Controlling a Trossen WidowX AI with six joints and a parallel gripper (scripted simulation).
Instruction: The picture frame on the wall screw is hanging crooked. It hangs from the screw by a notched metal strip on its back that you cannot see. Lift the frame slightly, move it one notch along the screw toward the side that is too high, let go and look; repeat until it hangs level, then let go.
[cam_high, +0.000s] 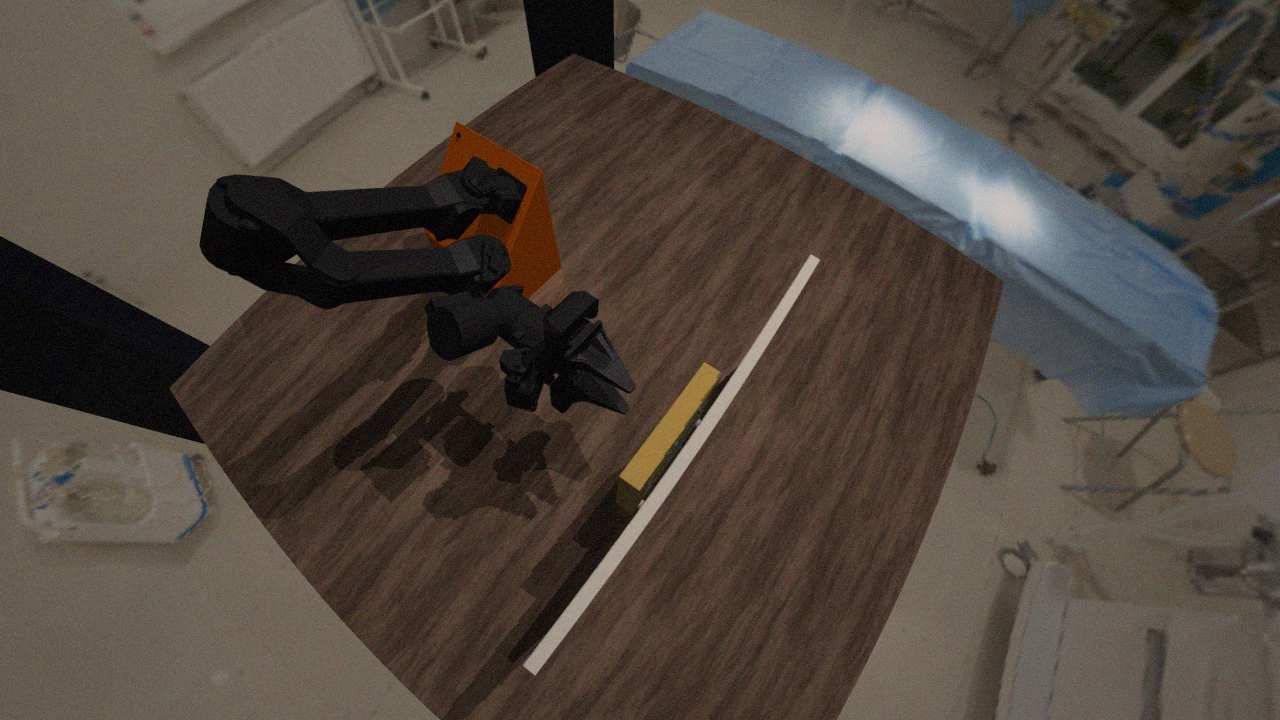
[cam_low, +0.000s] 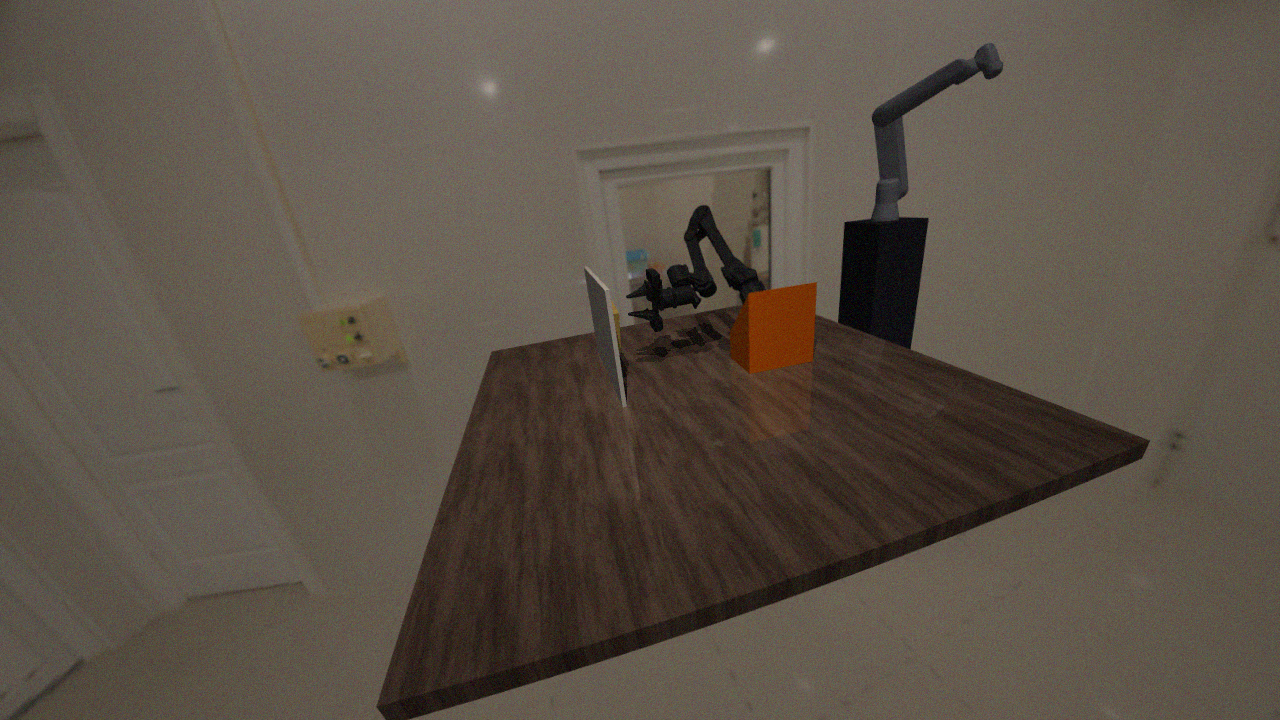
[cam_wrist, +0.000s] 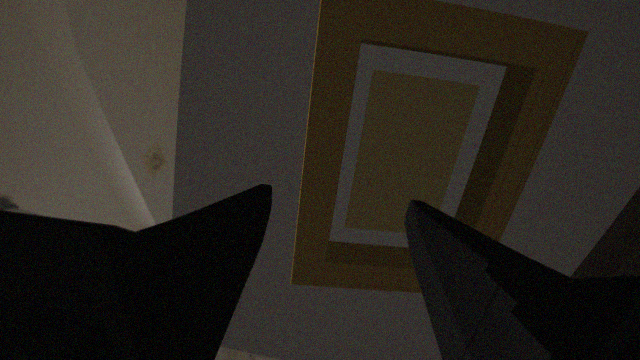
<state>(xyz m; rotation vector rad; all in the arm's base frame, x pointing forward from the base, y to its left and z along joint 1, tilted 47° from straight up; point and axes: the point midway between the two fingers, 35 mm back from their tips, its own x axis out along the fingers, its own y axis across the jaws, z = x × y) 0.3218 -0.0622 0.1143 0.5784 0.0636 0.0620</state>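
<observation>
Now: gripper tip 7 cm short of the yellow picture frame and 4 cm above it. From my gripper tip the other things lie so: white wall panel (8 cm ahead, 1 cm to the right, 6 cm below).
</observation>
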